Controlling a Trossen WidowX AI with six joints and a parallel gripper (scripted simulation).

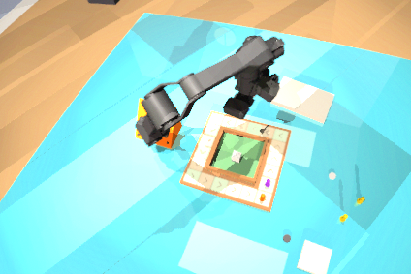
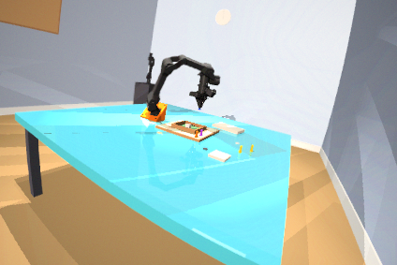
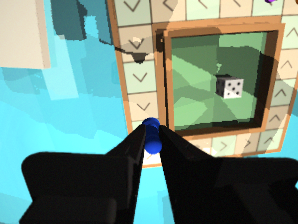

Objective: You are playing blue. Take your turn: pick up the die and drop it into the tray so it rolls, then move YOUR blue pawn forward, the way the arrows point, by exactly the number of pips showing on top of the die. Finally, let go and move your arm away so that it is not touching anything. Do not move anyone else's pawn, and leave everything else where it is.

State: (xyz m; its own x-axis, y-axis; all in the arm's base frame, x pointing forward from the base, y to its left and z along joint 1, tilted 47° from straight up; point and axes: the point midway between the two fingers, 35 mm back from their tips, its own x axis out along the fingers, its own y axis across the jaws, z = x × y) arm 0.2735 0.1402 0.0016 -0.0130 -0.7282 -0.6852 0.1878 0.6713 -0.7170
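Right now the green tray is 120 mm below my gripper tip and 110 mm to the right of it. The rest, counted from my gripper tip: purple pawn 180 mm to the right, 110 mm ahead, 100 mm below; then white die 120 mm to the right, 100 mm below; then blue pawn right at my gripper tip.
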